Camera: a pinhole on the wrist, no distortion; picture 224 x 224 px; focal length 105.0 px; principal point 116.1 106.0 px. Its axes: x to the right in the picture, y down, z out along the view. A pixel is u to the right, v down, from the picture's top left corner.
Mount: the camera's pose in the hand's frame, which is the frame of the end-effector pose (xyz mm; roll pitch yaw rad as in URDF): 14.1 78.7 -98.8 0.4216 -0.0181 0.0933
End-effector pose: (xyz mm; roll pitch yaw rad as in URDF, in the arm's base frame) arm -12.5 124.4 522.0 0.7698 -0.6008 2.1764
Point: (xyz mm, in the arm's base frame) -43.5 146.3 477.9
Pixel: 94 14
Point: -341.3 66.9 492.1
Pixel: behind the camera
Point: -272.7 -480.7 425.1
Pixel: behind the camera
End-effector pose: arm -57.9 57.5 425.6 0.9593 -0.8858 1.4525
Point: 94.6 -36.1 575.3
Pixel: 135 134
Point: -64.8 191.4 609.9
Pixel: outside the picture
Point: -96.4 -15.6 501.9
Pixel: 117 180
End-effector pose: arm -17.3 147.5 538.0 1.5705 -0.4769 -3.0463
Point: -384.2 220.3 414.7
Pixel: 184 26
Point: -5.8 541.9 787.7
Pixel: 138 201
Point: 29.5 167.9 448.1
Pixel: 44 61
